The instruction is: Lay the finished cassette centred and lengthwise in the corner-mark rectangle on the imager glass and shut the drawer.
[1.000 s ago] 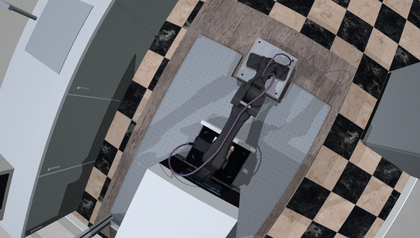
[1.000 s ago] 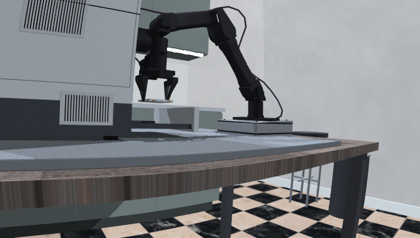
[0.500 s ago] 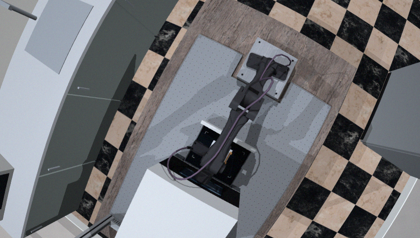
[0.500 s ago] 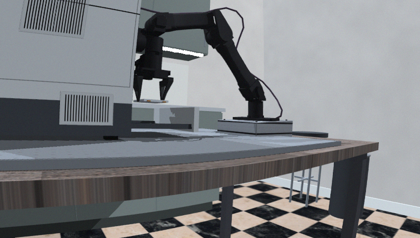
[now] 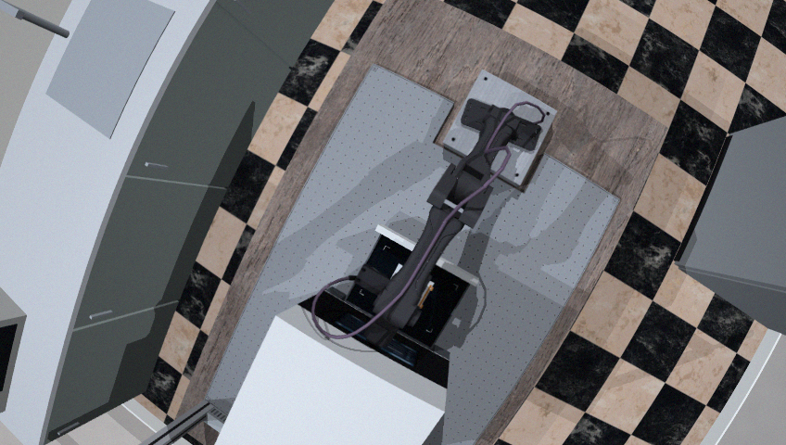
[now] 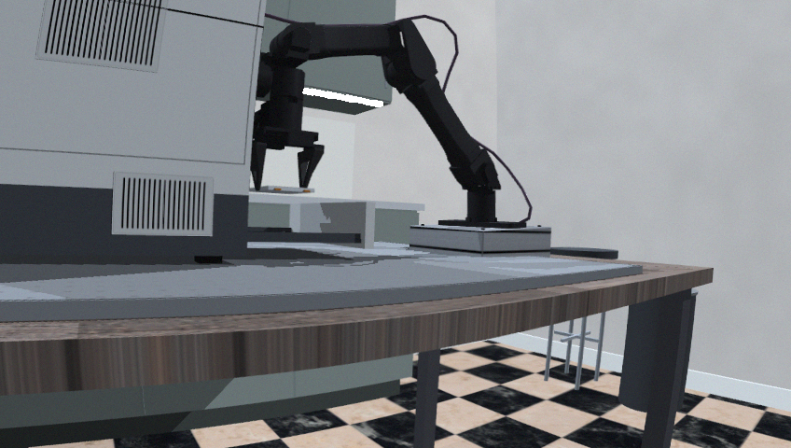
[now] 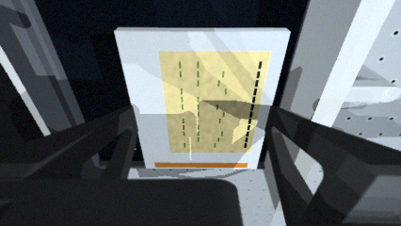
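Right now the imager drawer is 3 cm ahead of my hand and 6 cm below it. From my hand the other things lie so: cassette FINISHED: right at my hand.
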